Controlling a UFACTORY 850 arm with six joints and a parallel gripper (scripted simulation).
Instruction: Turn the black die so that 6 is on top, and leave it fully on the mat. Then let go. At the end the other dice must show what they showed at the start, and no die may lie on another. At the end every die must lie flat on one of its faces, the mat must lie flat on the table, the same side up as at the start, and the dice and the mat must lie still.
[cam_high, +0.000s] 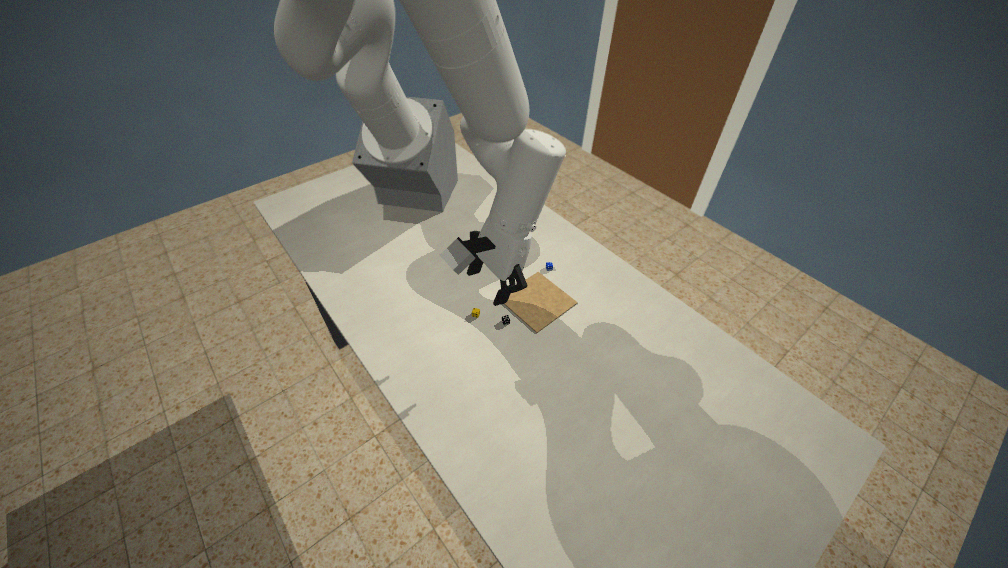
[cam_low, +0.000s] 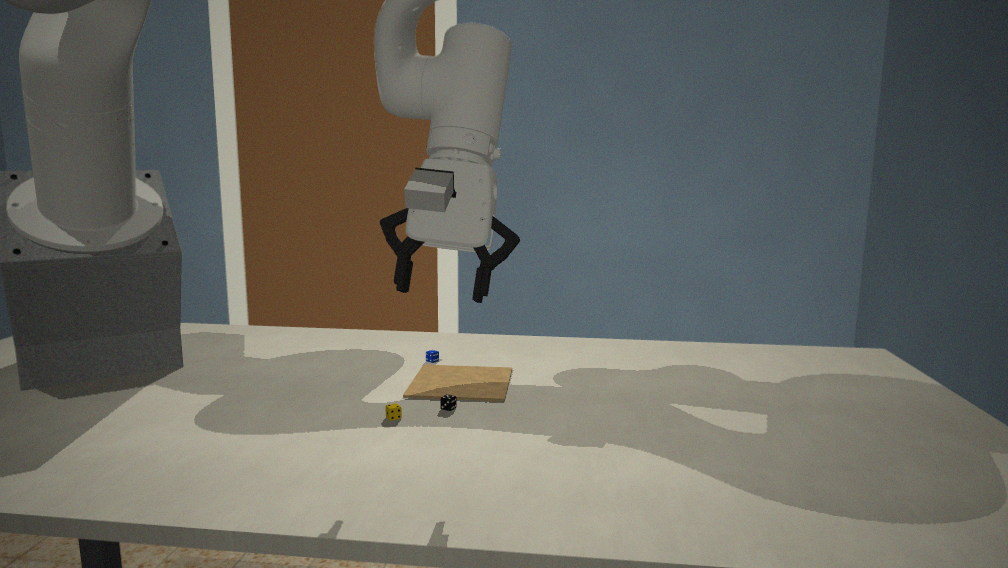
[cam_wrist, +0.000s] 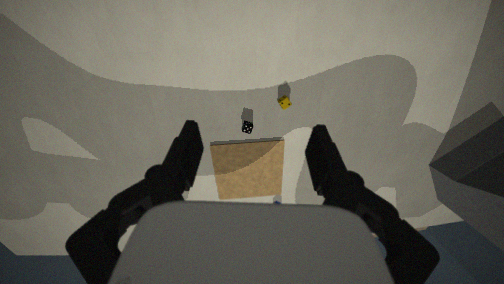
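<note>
Right now the yellow die is 16 cm below my hand, 7 cm behind it and 1 cm to the left of it. The rest, counted from my hand: blue die: 26 cm to the left, 16 cm below, 8 cm behind; black die: 16 cm below, 5 cm to the left, 1 cm behind; tan square mat: 17 cm below, 16 cm to the left, 1 cm behind.
</note>
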